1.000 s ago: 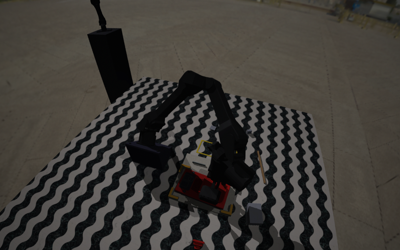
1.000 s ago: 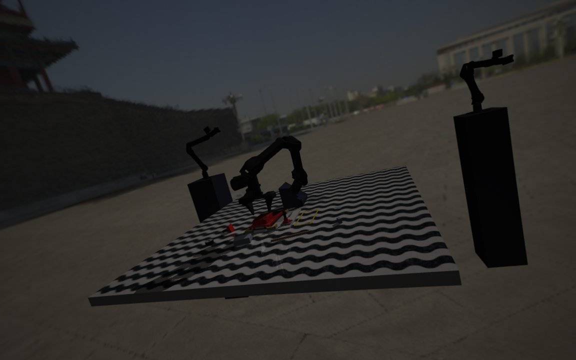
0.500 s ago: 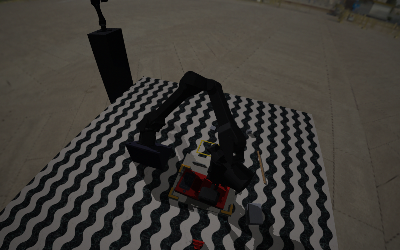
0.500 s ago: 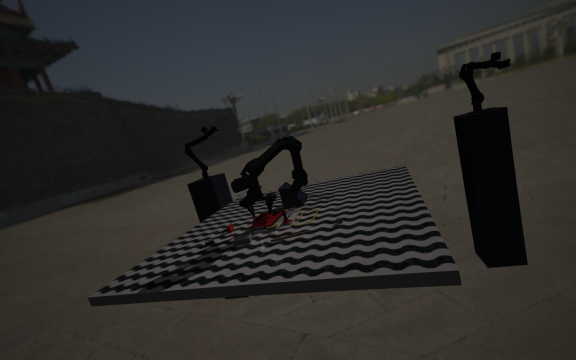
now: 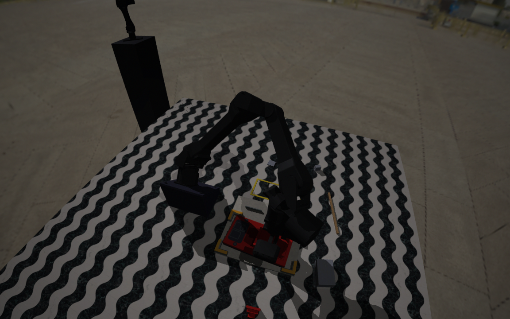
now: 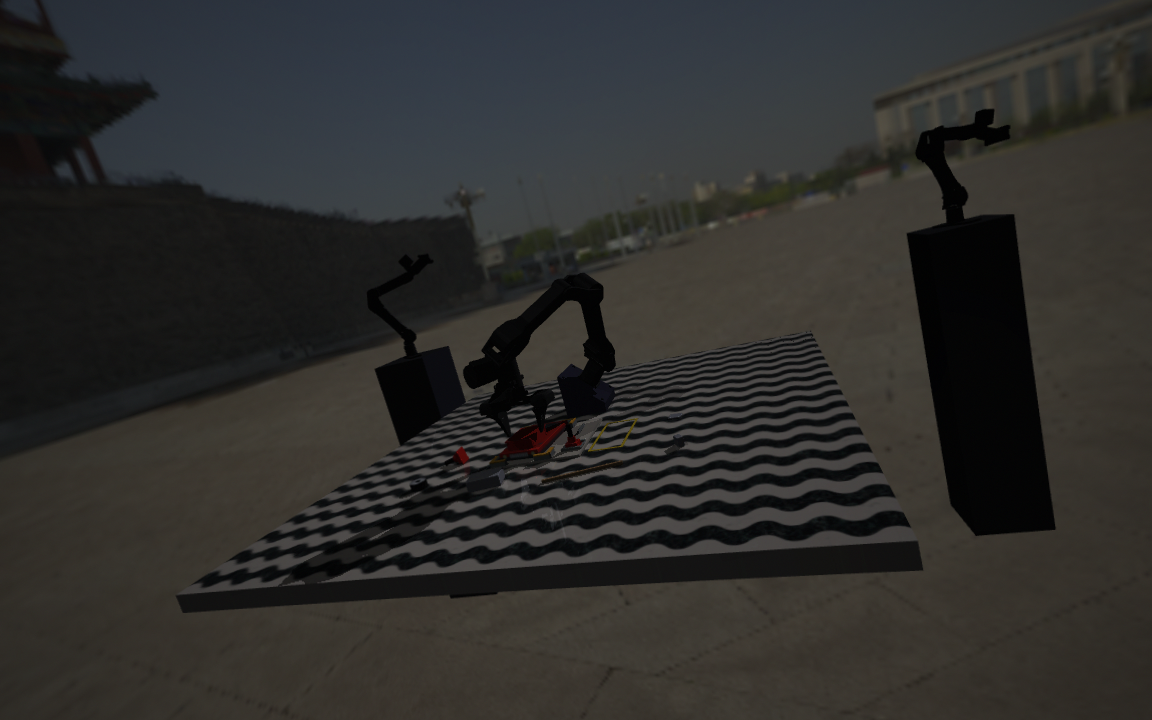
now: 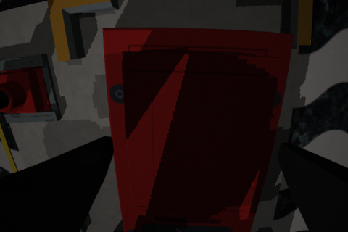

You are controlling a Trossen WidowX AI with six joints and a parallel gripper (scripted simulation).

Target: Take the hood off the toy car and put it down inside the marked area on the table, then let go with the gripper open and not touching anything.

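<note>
Right now the hood is 10 mm below my gripper tip. From my gripper tip the other things lie so: wooden stick 190 mm ahead, 190 mm to the left, 40 mm below.
</note>
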